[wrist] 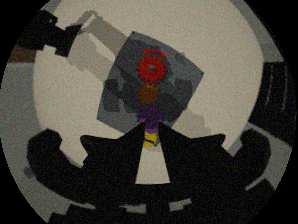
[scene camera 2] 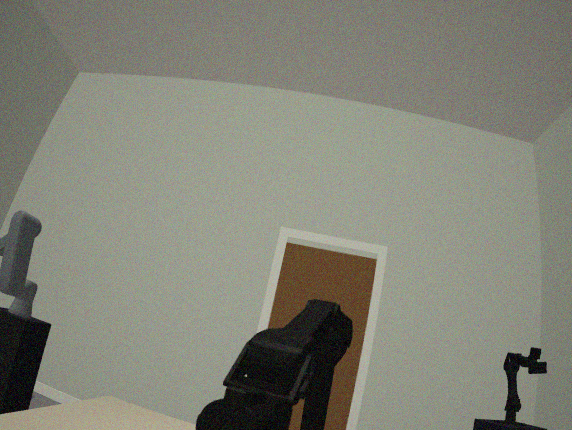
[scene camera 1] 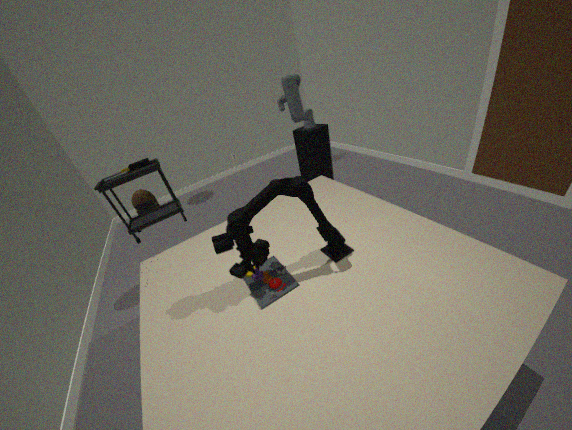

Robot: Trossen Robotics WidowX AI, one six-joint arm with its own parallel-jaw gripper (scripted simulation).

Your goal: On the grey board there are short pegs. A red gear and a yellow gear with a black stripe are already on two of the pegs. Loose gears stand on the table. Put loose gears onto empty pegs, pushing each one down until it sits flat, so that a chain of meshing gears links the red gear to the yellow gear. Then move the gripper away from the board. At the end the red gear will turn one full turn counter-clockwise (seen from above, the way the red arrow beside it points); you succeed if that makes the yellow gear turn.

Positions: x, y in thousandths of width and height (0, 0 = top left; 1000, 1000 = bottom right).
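Gripper (scene camera 1: 448, 631) visible, also in the wrist view (wrist: 508, 556).
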